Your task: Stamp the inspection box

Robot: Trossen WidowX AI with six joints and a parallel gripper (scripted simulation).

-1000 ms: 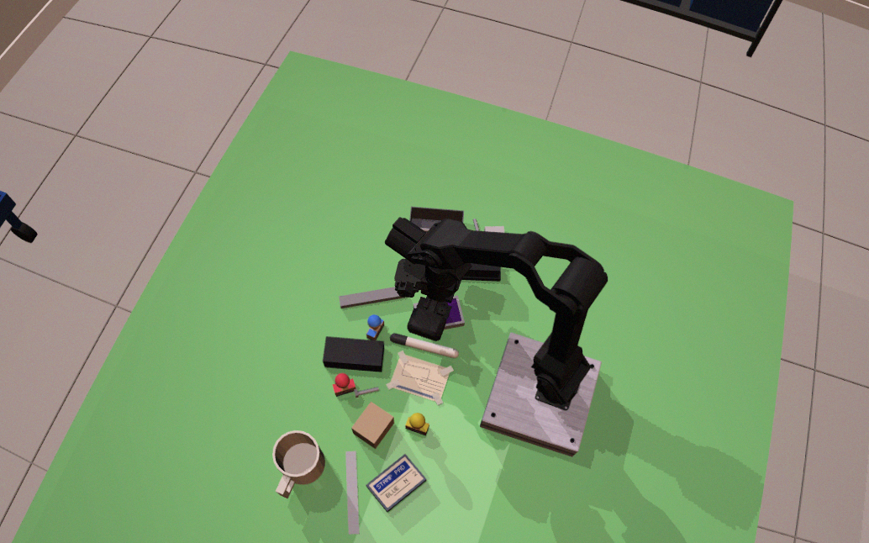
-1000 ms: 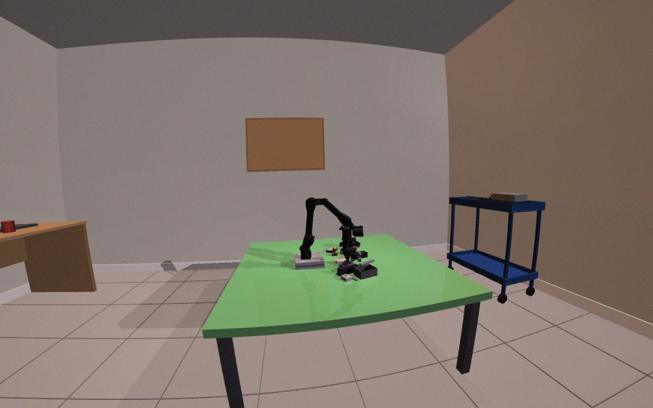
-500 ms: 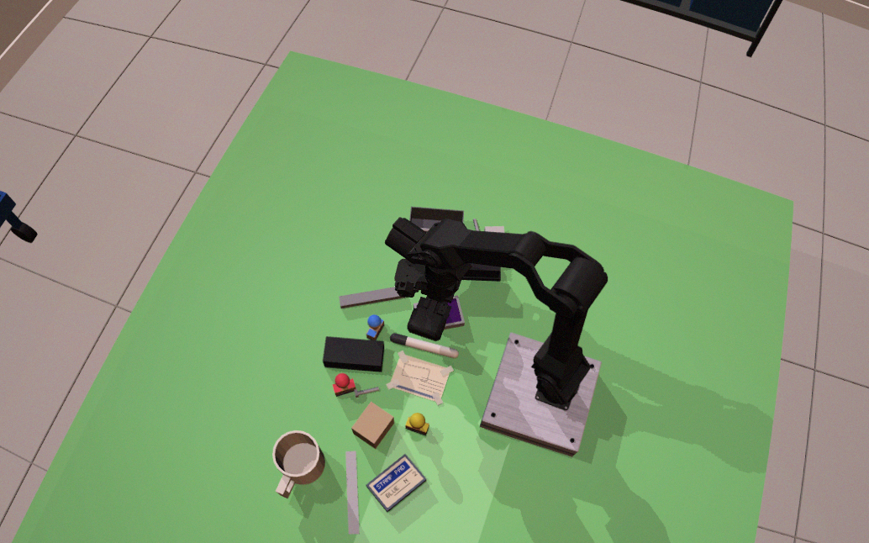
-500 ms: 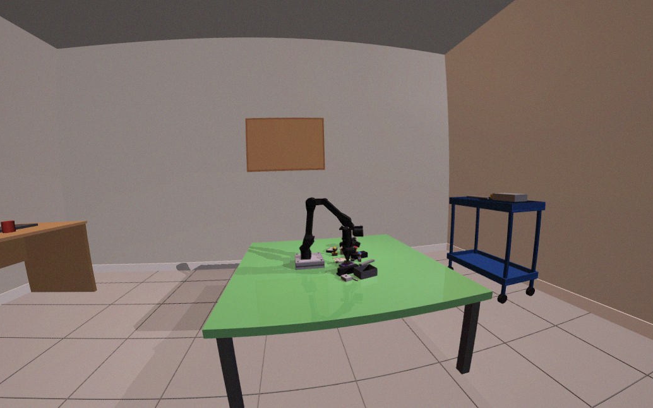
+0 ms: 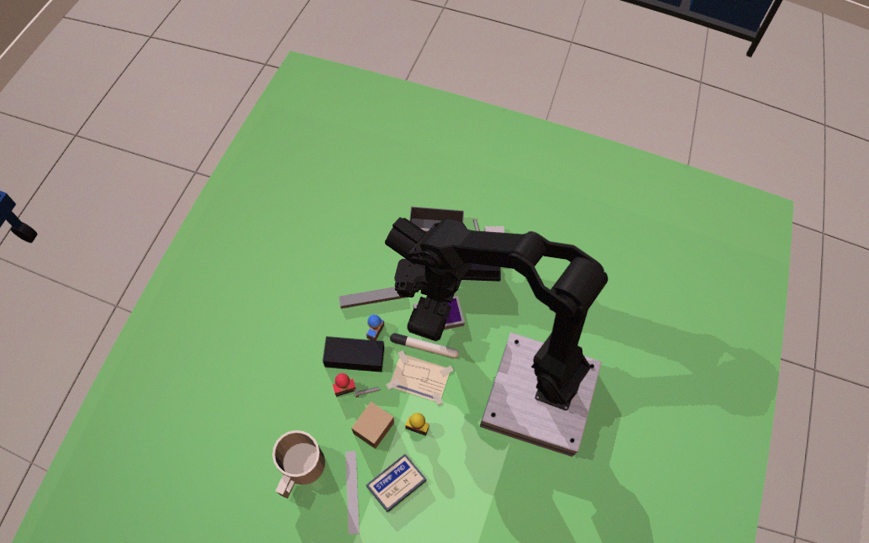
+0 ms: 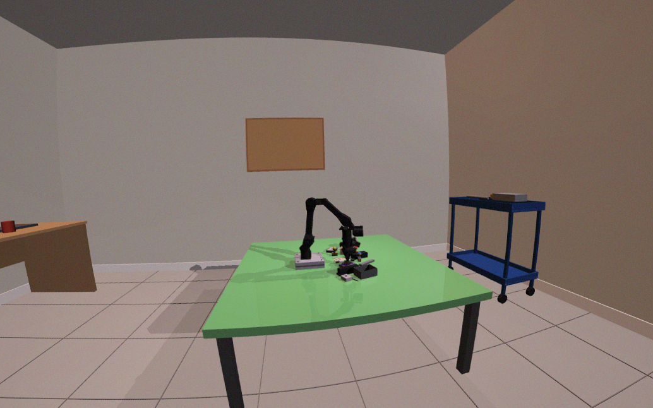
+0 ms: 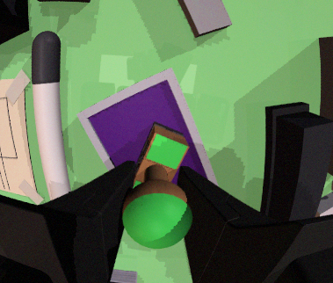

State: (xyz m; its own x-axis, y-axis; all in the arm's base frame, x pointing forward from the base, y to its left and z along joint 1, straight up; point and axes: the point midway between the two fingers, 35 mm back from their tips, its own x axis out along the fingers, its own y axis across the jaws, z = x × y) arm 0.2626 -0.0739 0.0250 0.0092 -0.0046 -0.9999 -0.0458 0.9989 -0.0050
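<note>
My gripper tip is right at the green-knobbed PASS stamp. Also, from my gripper tip: long black block (20 mm behind, 110 mm to the right, 20 mm below); then purple ink pad (30 mm below); then marker (20 mm ahead, 70 mm to the left, 30 mm below).
</note>
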